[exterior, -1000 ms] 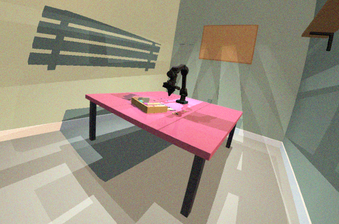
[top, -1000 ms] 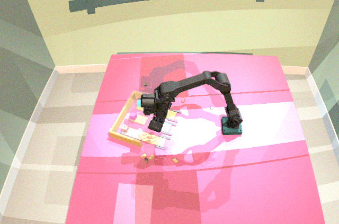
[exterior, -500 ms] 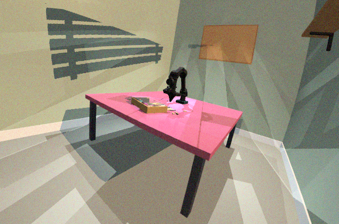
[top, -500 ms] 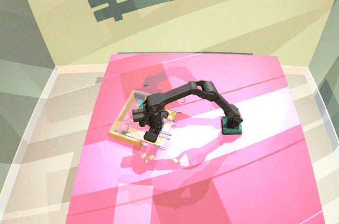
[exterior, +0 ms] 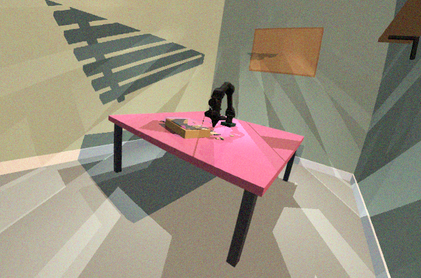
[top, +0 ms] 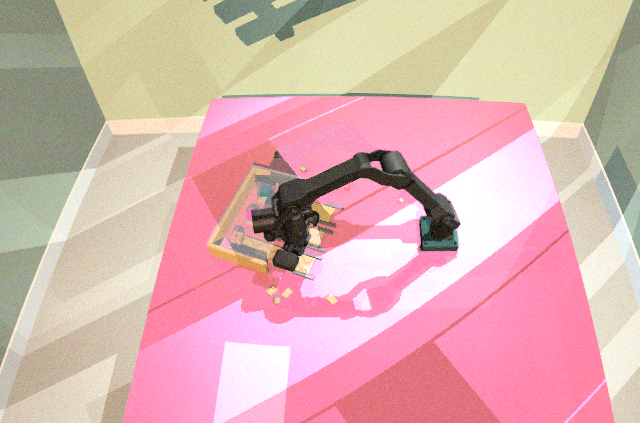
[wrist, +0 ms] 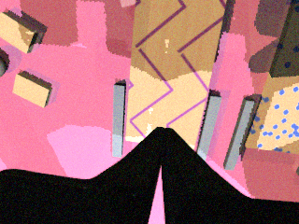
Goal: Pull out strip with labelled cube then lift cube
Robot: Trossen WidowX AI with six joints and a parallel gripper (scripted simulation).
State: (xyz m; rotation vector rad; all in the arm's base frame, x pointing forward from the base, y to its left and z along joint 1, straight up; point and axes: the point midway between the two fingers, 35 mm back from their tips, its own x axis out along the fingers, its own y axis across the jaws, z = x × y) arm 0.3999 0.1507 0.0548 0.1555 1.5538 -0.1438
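My gripper tip is 9 cm short of the zigzag strip, 2 cm to the left of it and 5 cm above it. Round my gripper tip: labelled cube (20 cm ahead, 4 cm to the right, 3 cm below).
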